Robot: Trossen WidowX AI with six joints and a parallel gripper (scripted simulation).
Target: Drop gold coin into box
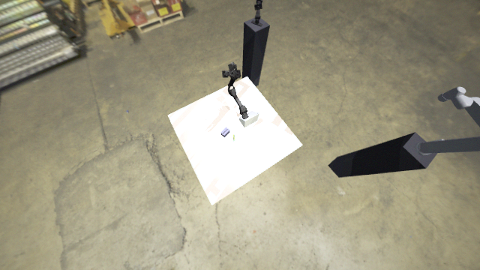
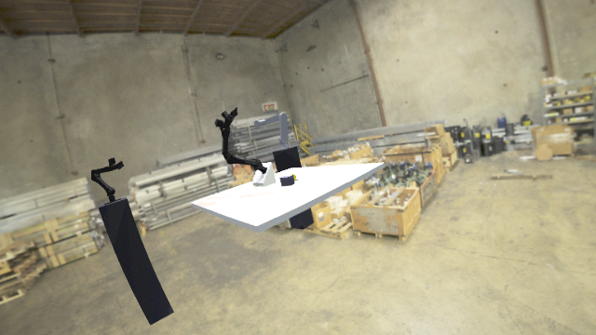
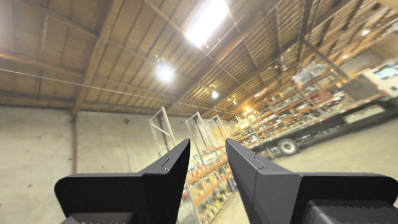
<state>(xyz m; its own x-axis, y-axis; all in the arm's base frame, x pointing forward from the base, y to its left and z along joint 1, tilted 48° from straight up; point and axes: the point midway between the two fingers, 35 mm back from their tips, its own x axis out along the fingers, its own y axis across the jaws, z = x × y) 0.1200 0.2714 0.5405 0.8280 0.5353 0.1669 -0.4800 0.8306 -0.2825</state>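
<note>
The gold coin is 15 cm ahead of my gripper tip, 31 cm to the left of it and 69 cm below it.
</note>
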